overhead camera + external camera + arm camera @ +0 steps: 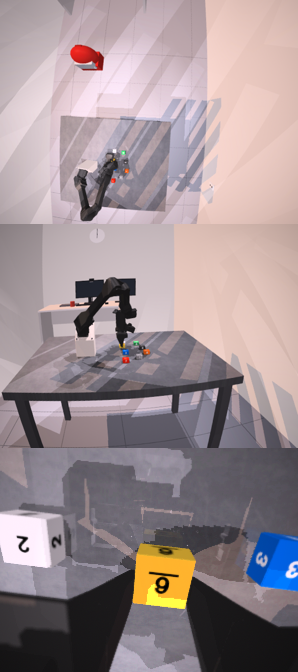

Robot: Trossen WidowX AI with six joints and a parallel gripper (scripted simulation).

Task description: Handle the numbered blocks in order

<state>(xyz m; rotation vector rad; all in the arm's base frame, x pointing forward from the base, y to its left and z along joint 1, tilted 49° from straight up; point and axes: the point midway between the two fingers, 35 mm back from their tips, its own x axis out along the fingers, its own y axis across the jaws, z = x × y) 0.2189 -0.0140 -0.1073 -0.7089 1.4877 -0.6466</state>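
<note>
Now: the yellow block right at my gripper tip. The rest, counted from my gripper tip: blue block: 20 mm ahead, 80 mm to the right, 10 mm below; then white block: 10 mm ahead, 90 mm to the left, 10 mm below; then green block: 100 mm ahead, 80 mm to the left, 10 mm below.
</note>
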